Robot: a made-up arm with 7 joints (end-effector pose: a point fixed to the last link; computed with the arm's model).
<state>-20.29 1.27 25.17 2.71 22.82 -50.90 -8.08</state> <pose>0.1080 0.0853 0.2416 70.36 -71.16 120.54</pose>
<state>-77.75 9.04 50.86 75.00 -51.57 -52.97 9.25</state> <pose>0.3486 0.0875 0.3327 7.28 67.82 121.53</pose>
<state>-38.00 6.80 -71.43 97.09 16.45 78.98 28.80</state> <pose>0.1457 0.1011 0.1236 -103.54 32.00 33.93</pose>
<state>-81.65 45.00 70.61 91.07 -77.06 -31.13 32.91</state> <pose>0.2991 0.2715 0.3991 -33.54 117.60 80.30</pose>
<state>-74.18 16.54 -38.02 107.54 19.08 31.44 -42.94</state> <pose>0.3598 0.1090 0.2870 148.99 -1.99 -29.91</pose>
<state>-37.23 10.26 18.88 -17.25 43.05 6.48 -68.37</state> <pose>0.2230 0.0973 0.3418 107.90 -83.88 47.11</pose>
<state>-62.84 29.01 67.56 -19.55 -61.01 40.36 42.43</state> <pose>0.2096 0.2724 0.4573 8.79 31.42 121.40</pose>
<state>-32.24 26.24 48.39 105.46 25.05 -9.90 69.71</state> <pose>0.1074 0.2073 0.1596 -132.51 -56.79 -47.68</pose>
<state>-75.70 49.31 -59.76 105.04 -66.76 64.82 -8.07</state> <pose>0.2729 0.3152 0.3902 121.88 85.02 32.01</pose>
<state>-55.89 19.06 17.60 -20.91 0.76 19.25 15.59</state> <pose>0.2657 0.1204 0.4384 55.86 -30.04 138.26</pose>
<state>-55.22 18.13 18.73 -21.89 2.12 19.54 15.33</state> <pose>0.2623 0.1201 0.4344 56.34 -28.87 139.50</pose>
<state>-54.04 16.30 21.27 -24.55 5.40 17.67 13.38</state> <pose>0.2521 0.1192 0.4280 54.62 -29.89 143.26</pose>
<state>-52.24 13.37 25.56 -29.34 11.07 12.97 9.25</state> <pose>0.2329 0.1168 0.4183 51.22 -34.08 150.36</pose>
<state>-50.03 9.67 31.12 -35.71 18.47 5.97 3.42</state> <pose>0.2068 0.1111 0.4052 49.01 -41.58 159.93</pose>
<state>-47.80 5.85 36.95 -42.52 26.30 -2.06 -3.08</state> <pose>0.1796 0.1012 0.3911 -48.61 49.22 -161.29</pose>
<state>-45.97 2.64 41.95 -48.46 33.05 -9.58 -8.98</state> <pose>0.1576 0.0892 0.3793 -48.27 52.51 -147.77</pose>
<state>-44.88 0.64 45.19 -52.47 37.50 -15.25 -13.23</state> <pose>0.1443 0.0795 0.3719 -49.46 55.12 -137.41</pose>
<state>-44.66 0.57 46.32 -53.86 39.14 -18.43 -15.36</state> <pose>0.1402 0.0770 0.3702 -49.52 57.62 -132.03</pose>
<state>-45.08 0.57 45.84 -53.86 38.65 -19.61 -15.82</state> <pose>0.1413 0.0753 0.3710 -47.87 59.46 -131.89</pose>
